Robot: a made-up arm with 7 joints. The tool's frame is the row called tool.
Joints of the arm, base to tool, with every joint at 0 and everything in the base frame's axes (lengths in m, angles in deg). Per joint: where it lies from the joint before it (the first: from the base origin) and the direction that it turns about. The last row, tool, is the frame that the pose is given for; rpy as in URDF.
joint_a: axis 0 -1 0 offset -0.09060 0.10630 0.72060
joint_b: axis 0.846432 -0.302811 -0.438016 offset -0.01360 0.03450 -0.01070
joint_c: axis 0 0 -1 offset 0.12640 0.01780 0.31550
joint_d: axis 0 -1 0 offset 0.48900 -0.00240 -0.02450
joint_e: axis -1 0 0 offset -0.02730 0.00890 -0.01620
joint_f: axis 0 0 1 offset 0.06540 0.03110 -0.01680
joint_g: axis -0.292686 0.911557 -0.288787 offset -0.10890 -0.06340 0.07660
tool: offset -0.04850 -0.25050 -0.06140 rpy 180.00 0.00 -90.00
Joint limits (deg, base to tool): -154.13..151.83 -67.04..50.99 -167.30..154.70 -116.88..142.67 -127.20..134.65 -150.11..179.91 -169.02..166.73
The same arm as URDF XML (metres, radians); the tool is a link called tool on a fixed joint. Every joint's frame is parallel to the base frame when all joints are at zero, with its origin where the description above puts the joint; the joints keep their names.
<robot name="arm">
<joint name="tool_fixed" type="fixed"><parent link="link7"/><child link="tool"/><origin xyz="-0.0485 -0.2505 -0.0614" rpy="3.1416 0 -1.5708"/></joint>
<joint name="joint_g" type="revolute"><parent link="link6"/><child link="link7"/><origin xyz="-0.1089 -0.0634 0.0766"/><axis xyz="-0.292686 0.911557 -0.288787"/><limit lower="-2.95" upper="2.91"/></joint>
<joint name="joint_f" type="revolute"><parent link="link5"/><child link="link6"/><origin xyz="0.0654 0.0311 -0.0168"/><axis xyz="0 0 1"/><limit lower="-2.6199" upper="3.14"/></joint>
<joint name="joint_e" type="revolute"><parent link="link4"/><child link="link5"/><origin xyz="-0.0273 0.0089 -0.0162"/><axis xyz="-1 0 0"/><limit lower="-2.2201" upper="2.3501"/></joint>
<joint name="joint_d" type="revolute"><parent link="link3"/><child link="link4"/><origin xyz="0.489 -0.0024 -0.0245"/><axis xyz="0 -1 0"/><limit lower="-2.0399" upper="2.4901"/></joint>
<joint name="joint_c" type="revolute"><parent link="link2"/><child link="link3"/><origin xyz="0.1264 0.0178 0.3155"/><axis xyz="0 0 -1"/><limit lower="-2.9199" upper="2.7"/></joint>
<joint name="joint_b" type="revolute"><parent link="link1"/><child link="link2"/><origin xyz="-0.0136 0.0345 -0.0107"/><axis xyz="0.846432 -0.302811 -0.438016"/><limit lower="-1.1701" upper="0.8899"/></joint>
<joint name="joint_a" type="revolute"><parent link="base"/><child link="link1"/><origin xyz="-0.0906 0.1063 0.7206"/><axis xyz="0 -1 0"/><limit lower="-2.6901" upper="2.6499"/></joint>
<link name="base"/>
<link name="link1"/>
<link name="link2"/>
<link name="link3"/>
<link name="link4"/>
<link name="link5"/>
<link name="link6"/>
<link name="link7"/>
<link name="tool"/>
</robot>

